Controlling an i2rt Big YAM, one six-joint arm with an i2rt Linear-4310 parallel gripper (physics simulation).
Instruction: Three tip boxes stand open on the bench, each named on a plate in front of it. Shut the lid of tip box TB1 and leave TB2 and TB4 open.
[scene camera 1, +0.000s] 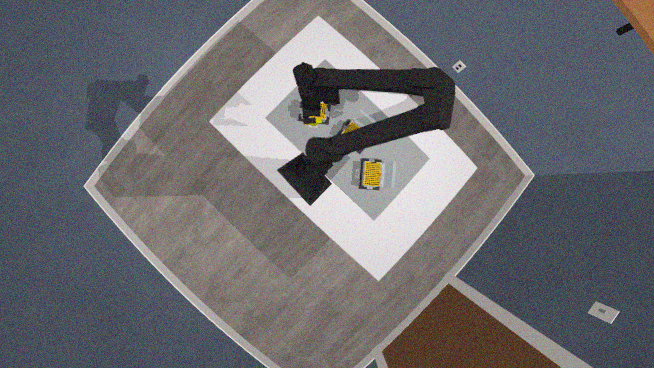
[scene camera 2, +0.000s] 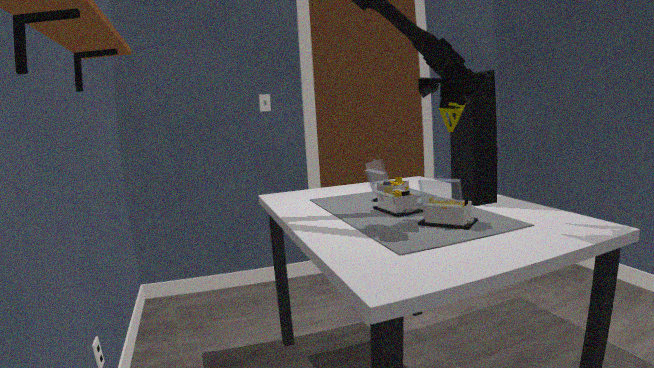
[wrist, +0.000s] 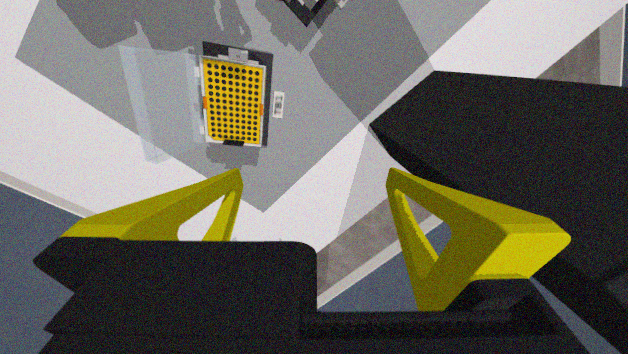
Path:
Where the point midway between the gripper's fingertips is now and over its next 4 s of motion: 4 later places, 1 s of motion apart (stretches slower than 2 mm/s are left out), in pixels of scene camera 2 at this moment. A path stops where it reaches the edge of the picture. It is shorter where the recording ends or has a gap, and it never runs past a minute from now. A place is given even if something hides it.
My gripper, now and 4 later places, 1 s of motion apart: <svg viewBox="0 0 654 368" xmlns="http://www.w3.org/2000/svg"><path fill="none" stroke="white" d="M452 128L438 195L443 193L452 181L453 150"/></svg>

